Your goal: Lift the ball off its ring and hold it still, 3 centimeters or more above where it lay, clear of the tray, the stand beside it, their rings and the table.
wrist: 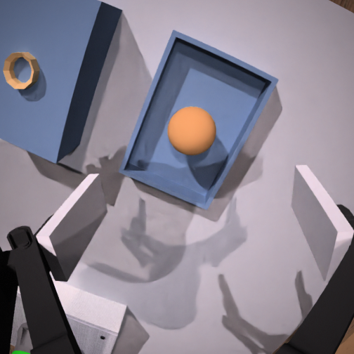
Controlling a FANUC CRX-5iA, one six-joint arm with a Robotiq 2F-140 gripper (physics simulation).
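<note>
An orange ball [192, 130] sits inside the blue tray [225, 60], a little below the tray's middle in the wrist view. The ring under the ball does not show. A blue block-shaped stand [55, 45] is at the upper left, beside the tray, with an empty tan ring [21, 70] on its top. My gripper [195, 189] is wide open, with its two pale finger pads apart at the left and right. The ball and tray appear above the line between the fingertips, and neither pad touches them.
The white robot base plate [95, 312] is at the lower left, partly behind the left finger. The pale table top [310, 110] lies around the tray, with shadows of the gripper below the tray. Brown wooden floor shows at the upper right corner.
</note>
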